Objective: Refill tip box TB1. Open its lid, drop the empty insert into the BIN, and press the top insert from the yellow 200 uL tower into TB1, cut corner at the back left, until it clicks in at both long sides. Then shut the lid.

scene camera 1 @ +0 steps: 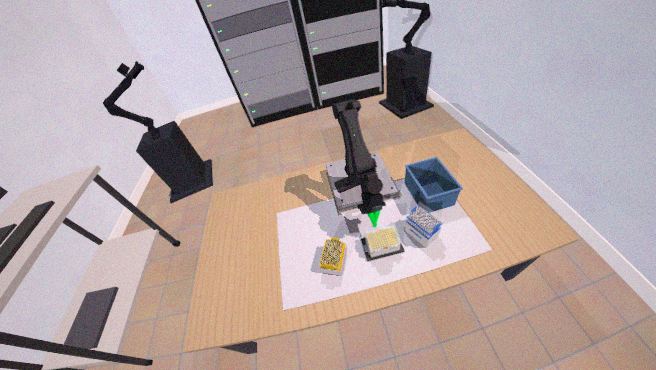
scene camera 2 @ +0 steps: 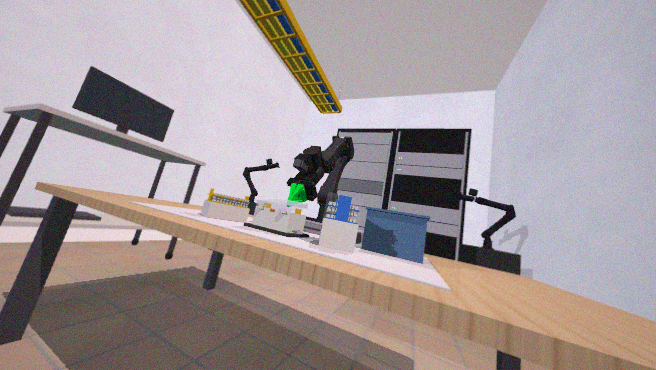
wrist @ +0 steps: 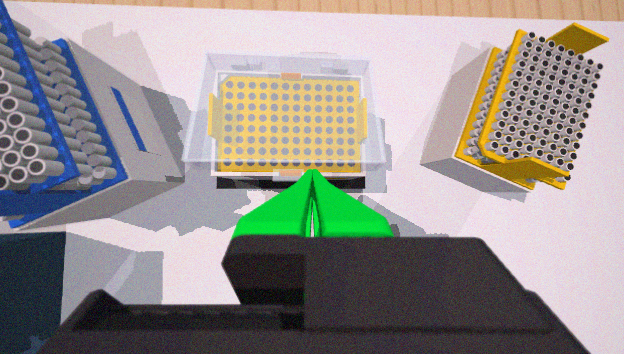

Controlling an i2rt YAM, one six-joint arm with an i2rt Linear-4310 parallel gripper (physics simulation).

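Tip box TB1 (scene camera 1: 389,251) (scene camera 2: 272,221) (wrist: 242,174) stands on its dark base. Its clear lid (wrist: 197,145) lies over it in the wrist view; the near rim looks wider than the box, as if raised, but how far is hard to tell. The yellow empty insert (wrist: 294,124) shows through the lid, inside the box. My gripper (scene camera 1: 375,226) (scene camera 2: 290,205) (wrist: 312,177) is shut and empty, its green tips at the box's near long side; contact with the lid cannot be told. The yellow tower (scene camera 1: 332,255) (scene camera 2: 225,210) (wrist: 540,100) holds stacked inserts with tips. The BIN (scene camera 1: 445,199) (scene camera 2: 395,235) (wrist: 32,285) is dark blue.
A blue tower (scene camera 1: 424,224) (scene camera 2: 340,230) (wrist: 107,120) with tips stands between TB1 and the BIN. The white mat (scene camera 1: 300,290) lies on the wooden table (scene camera 1: 240,300). Two other arms on black pedestals (scene camera 1: 172,160) (scene camera 1: 409,80) stand behind the table.
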